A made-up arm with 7 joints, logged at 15 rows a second.
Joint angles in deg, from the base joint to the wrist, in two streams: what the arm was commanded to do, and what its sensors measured. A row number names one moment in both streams.
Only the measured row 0 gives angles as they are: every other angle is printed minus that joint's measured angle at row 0.
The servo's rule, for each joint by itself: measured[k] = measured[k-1] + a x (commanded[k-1-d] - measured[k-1]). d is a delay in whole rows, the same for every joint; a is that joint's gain. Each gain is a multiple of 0.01, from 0.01 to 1. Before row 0 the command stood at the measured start. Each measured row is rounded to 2 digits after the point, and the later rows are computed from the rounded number. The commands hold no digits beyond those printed.
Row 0, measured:
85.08, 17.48, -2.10, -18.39, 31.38, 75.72, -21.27
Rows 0 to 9, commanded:
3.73, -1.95, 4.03, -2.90, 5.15, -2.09, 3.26
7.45, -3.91, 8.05, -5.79, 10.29, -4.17, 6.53
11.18, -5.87, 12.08, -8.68, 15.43, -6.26, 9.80
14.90, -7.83, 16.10, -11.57, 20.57, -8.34, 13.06
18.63, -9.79, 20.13, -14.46, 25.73, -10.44, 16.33
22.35, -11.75, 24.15, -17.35, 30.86, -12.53, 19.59
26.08, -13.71, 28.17, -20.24, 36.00, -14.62, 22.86
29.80, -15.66, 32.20, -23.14, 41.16, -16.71, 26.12
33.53, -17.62, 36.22, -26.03, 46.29, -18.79, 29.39
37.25, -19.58, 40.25, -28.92, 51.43, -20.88, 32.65
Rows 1 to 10, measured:
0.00, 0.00, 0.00, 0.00, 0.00, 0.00, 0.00
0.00, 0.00, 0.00, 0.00, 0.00, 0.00, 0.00
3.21, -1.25, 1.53, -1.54, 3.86, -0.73, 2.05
6.86, -2.95, 4.01, -3.79, 8.68, -1.93, 4.87
10.58, -4.82, 7.08, -6.38, 13.74, -3.45, 7.98
14.30, -6.75, 10.51, -9.13, 18.86, -5.16, 11.18
18.02, -8.70, 14.17, -11.95, 24.01, -7.01, 14.42
21.74, -10.65, 17.96, -14.81, 29.15, -8.94, 17.68
25.47, -12.61, 21.84, -17.69, 34.29, -10.93, 20.94
29.19, -14.56, 25.78, -20.58, 39.44, -12.95, 24.20
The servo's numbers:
d 2
a 0.86 0.64 0.38 0.53 0.75 0.35 0.63

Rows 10 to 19, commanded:
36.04, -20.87, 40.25, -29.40, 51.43, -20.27, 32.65
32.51, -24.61, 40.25, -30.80, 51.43, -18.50, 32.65
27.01, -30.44, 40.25, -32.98, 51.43, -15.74, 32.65
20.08, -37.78, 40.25, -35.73, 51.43, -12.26, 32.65
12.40, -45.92, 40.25, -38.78, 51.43, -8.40, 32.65
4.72, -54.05, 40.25, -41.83, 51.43, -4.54, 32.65
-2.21, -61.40, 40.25, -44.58, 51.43, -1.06, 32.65
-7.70, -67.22, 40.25, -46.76, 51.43, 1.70, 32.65
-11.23, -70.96, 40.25, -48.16, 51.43, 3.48, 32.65
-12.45, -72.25, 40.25, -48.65, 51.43, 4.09, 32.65
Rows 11 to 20, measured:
32.92, -16.52, 29.75, -23.47, 44.58, -14.99, 27.47
36.64, -18.48, 33.74, -26.36, 49.72, -17.05, 30.73
36.12, -20.01, 36.21, -27.97, 51.00, -18.18, 31.94
33.02, -22.95, 37.75, -29.47, 51.32, -18.29, 32.39
27.85, -27.74, 38.70, -31.33, 51.40, -17.40, 32.55
21.17, -34.17, 39.29, -33.66, 51.42, -15.60, 32.61
13.63, -41.69, 39.65, -36.37, 51.43, -13.08, 32.64
5.97, -49.60, 39.88, -39.26, 51.43, -10.09, 32.65
-1.06, -57.15, 40.02, -42.08, 51.43, -6.93, 32.65
-6.77, -63.59, 40.11, -44.56, 51.43, -3.91, 32.65

